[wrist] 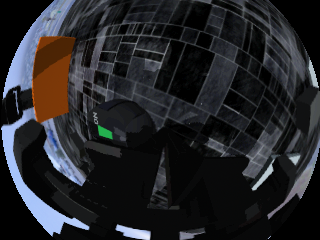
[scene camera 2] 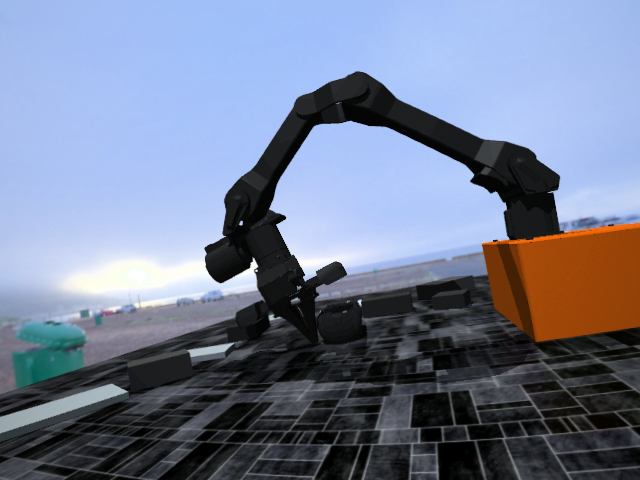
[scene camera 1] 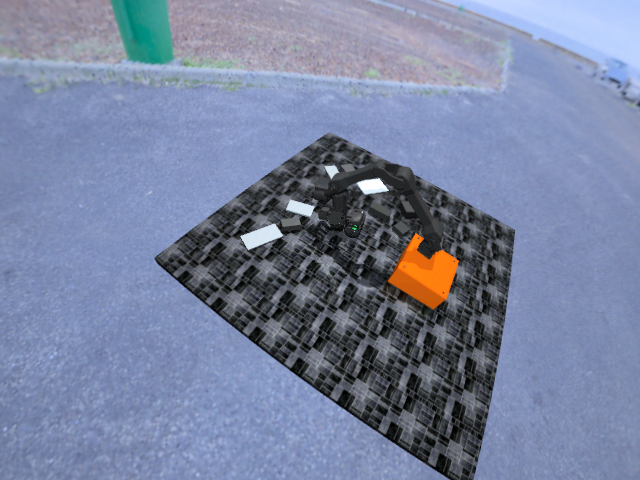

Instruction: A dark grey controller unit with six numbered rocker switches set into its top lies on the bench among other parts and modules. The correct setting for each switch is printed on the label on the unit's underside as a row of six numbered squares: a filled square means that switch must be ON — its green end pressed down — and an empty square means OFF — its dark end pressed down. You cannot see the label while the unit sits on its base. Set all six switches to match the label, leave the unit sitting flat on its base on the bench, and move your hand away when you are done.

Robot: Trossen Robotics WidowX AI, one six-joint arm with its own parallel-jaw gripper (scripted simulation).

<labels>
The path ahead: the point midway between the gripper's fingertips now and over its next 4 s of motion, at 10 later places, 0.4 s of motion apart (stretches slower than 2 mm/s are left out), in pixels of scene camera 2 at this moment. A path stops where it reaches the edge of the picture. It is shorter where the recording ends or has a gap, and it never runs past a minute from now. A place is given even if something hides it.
My gripper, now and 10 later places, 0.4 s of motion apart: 316,342; 318,342; 322,341; 330,339; 339,337; 327,326; 311,308; 333,306; 337,304; 356,290; 367,285
</labels>
